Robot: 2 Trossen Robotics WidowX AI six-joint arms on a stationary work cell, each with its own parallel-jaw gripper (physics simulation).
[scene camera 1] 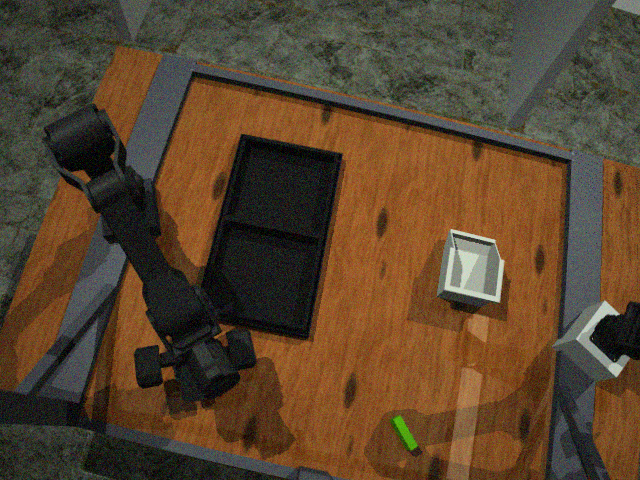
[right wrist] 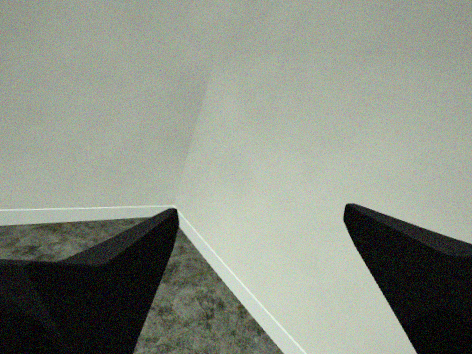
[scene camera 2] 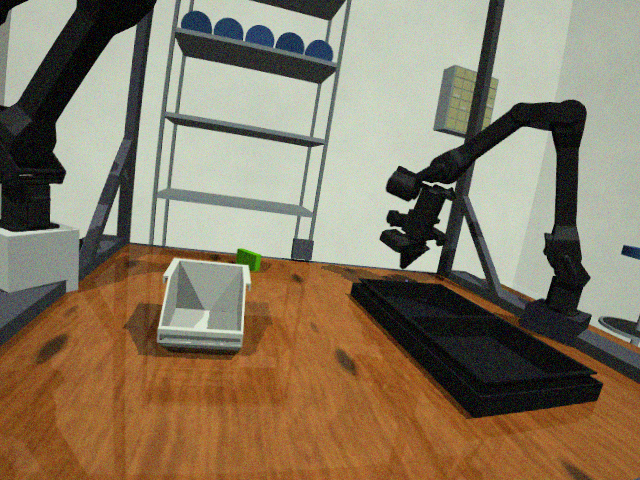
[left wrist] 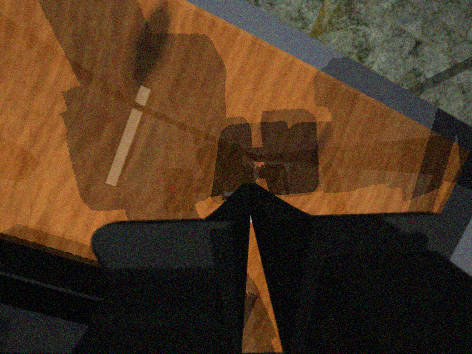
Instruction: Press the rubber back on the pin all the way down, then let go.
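Seen in the pictures: left gripper, fingertip midpoint: (scene camera 2: 402, 268) (left wrist: 248, 190); right gripper, fingertip midpoint: (right wrist: 260, 214); left arm's base, origin of the base link: (scene camera 2: 559, 309); right arm's base, origin of the base link: (scene camera 1: 610, 338) (scene camera 2: 25, 225).
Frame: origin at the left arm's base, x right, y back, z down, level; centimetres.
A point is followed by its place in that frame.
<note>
My left gripper (scene camera 2: 404, 265) @(x 33.5, y -8.1, z 1.2 cm) (left wrist: 248, 190) @(x 33.5, y -8.1, z 1.2 cm) is shut with nothing between its fingers. In scene camera 2 it points down above the table, beyond the black tray (scene camera 2: 478, 400) @(x -4.2, y -42.9, z 2.7 cm). In the left wrist view its joined fingertips are over shadowed wood, and a tiny pale speck shows in the narrow gap behind them. The pin and the rubber cannot be made out in any view; the gripper may hide them, and I cannot tell whether they touch it. My right gripper (right wrist: 260, 214) @(x 49.7, y -111.6, z -36.7 cm) is wide open and empty, facing a pale wall.
The divided black tray (scene camera 1: 325, 237) @(x 11.8, y -35.8, z 4.6 cm) lies close to the left arm. A pale open bin (scene camera 1: 473, 298) @(x 30.1, y -59.6, z 0.9 cm) (scene camera 2: 200, 335) @(x 17.9, y -63.8, z 1.8 cm) and a small green block (scene camera 1: 404, 432) @(x 50.2, y -40.5, z 1.3 cm) (scene camera 2: 248, 259) @(x 49.3, y -41.2, z 2.7 cm) are on the table. Grey frame rails (scene camera 1: 382, 111) @(x -12.8, y -53.8, z 2.7 cm) border it. A shelf rack (scene camera 2: 242, 202) stands behind.
</note>
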